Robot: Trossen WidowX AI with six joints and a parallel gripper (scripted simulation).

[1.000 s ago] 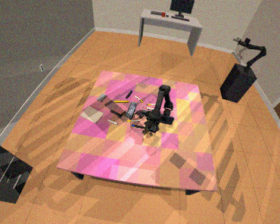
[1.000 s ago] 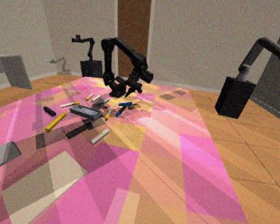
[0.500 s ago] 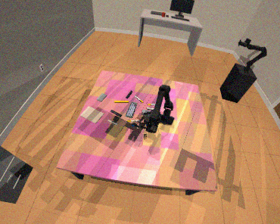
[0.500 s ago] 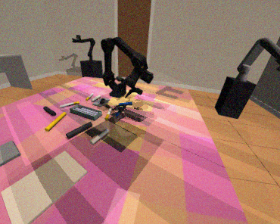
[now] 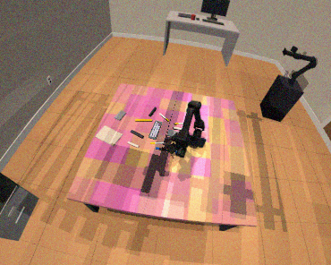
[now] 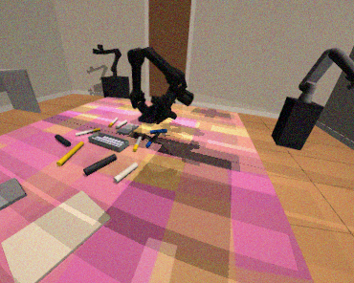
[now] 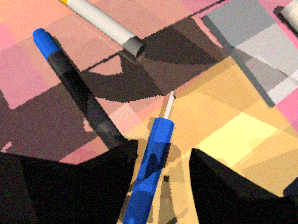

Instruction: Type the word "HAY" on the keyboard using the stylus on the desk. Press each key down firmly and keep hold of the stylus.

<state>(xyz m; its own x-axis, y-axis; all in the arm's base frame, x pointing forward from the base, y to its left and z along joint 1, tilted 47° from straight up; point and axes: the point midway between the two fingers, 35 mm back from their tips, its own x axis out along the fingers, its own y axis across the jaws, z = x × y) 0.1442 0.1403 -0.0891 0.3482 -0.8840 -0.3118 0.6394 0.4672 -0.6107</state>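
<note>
Right now my gripper tip is 10 mm short of the blue stylus, 10 mm to the left of it and 50 mm above it. Also, from my gripper tip: yellow marker (330 mm ahead, 220 mm to the right, 50 mm below); blue-tipped pen (100 mm ahead, 30 mm to the left, 50 mm below); white sheet (550 mm ahead, 30 mm to the left, 60 mm below).
</note>
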